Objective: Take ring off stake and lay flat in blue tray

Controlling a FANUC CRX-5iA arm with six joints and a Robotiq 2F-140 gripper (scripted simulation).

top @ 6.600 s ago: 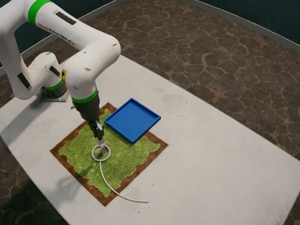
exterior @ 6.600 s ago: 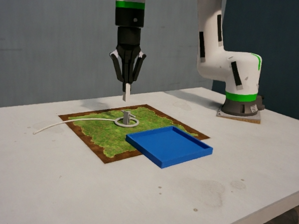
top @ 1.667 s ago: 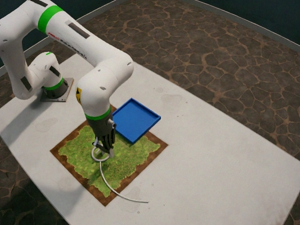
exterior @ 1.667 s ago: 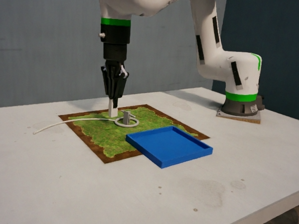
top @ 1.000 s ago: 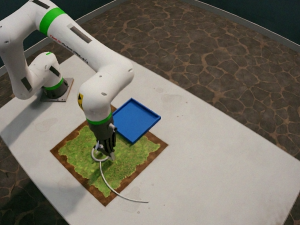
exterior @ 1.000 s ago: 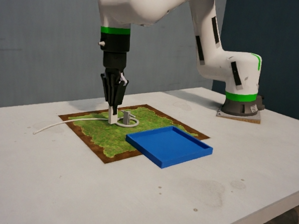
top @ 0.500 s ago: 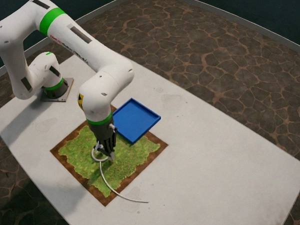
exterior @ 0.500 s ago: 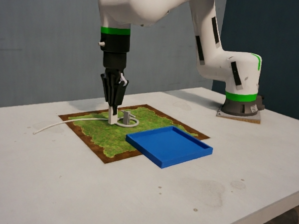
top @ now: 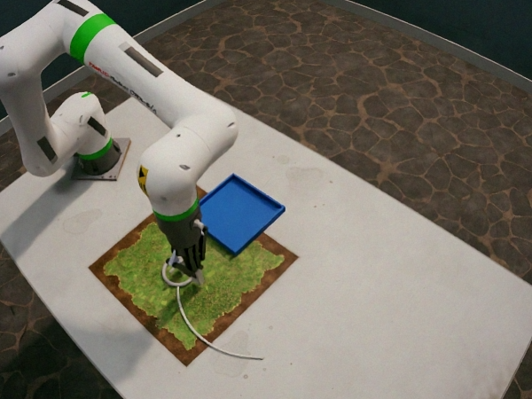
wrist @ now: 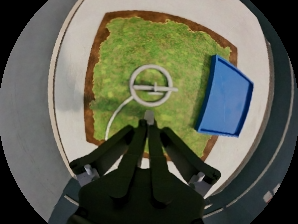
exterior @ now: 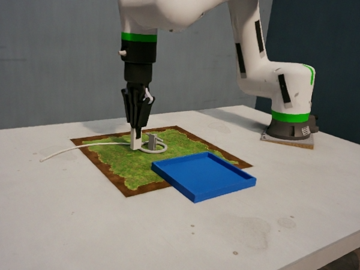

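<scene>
Right now the grey stake is 60 mm behind my hand and 20 mm below it. The rest, counted from my hand: blue tray (70 mm behind, 220 mm to the left, 40 mm below); square green grass mat (60 mm behind, 20 mm to the left, 60 mm below).
</scene>
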